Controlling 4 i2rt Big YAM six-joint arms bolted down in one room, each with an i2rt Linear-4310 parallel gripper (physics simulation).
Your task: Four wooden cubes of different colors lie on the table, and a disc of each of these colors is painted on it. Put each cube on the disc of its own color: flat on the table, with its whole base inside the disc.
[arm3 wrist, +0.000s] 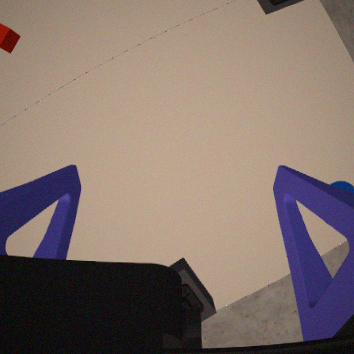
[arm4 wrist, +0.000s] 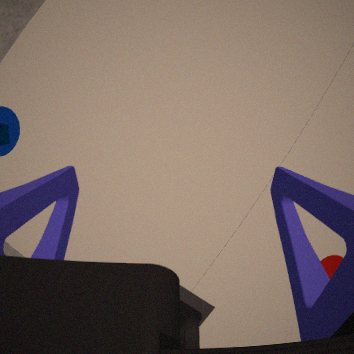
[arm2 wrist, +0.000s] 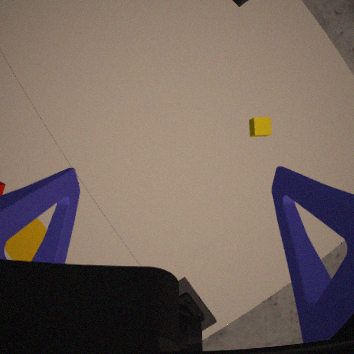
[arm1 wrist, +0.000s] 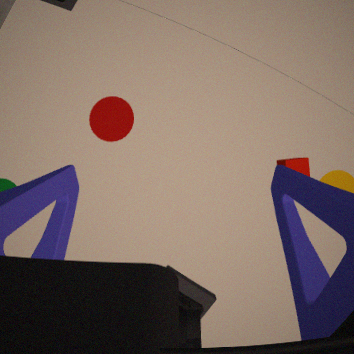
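A red cube (arm1 wrist: pixel 298 166) (arm2 wrist: pixel 1 189) (arm3 wrist: pixel 10 40) stands on the table near the yellow disc (arm1 wrist: pixel 339 181) (arm2 wrist: pixel 27 240), off the red disc (arm1 wrist: pixel 111 119) (arm4 wrist: pixel 333 266). A yellow cube (arm2 wrist: pixel 260 127) stands away from any disc. A dark blue cube (arm4 wrist: pixel 4 134), cut by the view's edge, sits on the blue disc (arm4 wrist: pixel 8 114) (arm3 wrist: pixel 342 186). Part of the green disc (arm1 wrist: pixel 6 185) shows; the green cube does not show. The arm1 gripper (arm1 wrist: pixel 175 175), arm2 gripper (arm2 wrist: pixel 176 175), arm3 gripper (arm3 wrist: pixel 177 175) and arm4 gripper (arm4 wrist: pixel 175 175) are open and empty above the table.
Dark arm mounts show at the top edge in the arm1 wrist (arm1 wrist: pixel 61 3), arm2 wrist (arm2 wrist: pixel 240 2) and arm3 wrist (arm3 wrist: pixel 281 5) views. A thin seam crosses the table. Grey floor (arm2 wrist: pixel 335 30) (arm3 wrist: pixel 260 320) (arm4 wrist: pixel 15 22) lies beyond the table edges.
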